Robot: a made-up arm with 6 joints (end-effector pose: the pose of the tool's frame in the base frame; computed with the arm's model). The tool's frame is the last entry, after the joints. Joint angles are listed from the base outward.
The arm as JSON. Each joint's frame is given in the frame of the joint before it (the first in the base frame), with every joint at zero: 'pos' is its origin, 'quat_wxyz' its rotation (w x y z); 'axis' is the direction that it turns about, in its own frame. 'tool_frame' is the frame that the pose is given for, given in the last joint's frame.
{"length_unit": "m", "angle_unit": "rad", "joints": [
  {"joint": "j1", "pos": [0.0, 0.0, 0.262], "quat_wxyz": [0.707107, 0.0, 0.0, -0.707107], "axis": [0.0, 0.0, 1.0]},
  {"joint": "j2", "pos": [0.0, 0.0, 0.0], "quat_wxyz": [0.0, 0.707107, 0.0, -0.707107], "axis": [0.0, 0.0, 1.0]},
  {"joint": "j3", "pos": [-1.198, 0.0, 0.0], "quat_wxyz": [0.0, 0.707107, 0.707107, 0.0], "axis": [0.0, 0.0, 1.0]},
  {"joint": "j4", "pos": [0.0, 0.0, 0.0], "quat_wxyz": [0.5, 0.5, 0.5, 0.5], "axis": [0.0, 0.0, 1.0]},
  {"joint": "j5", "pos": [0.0, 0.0, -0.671], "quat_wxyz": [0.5, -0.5, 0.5, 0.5], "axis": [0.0, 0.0, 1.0]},
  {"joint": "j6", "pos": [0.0, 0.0, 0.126], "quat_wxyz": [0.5, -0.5, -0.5, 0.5], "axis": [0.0, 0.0, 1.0]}
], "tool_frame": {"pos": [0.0, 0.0, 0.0], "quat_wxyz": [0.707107, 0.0, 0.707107, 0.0]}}
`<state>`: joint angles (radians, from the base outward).
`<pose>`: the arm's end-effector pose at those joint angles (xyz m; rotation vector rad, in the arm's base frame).
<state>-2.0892 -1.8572 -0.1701 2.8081 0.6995 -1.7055</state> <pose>0.7317 1.0424 0.5852 -1.8503 0.6386 -1.9643</pose>
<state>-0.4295 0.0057 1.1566 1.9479 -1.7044 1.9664</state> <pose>0.1770 -0.0300 2.1204 -0.9899 2.4986 -1.0518</pose>
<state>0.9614 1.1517 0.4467 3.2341 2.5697 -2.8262</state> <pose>0.8117 1.3820 0.3058 1.3834 -2.5466 -0.2164</pose>
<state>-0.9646 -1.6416 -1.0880 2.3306 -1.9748 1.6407</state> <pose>-0.3117 0.6019 0.6077 -0.0486 -2.5654 1.0210</pose>
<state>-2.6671 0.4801 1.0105 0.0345 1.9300 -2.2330</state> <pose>-1.0626 -0.4042 1.6678 -0.6769 -0.7981 0.0968</pose>
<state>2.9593 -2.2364 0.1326 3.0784 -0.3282 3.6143</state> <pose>1.3819 -0.3826 -0.0151 2.6174 -0.3378 0.5492</pose>
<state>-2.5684 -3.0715 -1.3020 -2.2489 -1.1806 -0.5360</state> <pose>0.1438 -0.0012 -0.2559 0.3368 -0.3065 -0.2144</pose>
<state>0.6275 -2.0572 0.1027 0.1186 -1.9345 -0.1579</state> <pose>-1.0957 -0.9492 0.2516 0.2764 -0.1583 0.5346</pose>
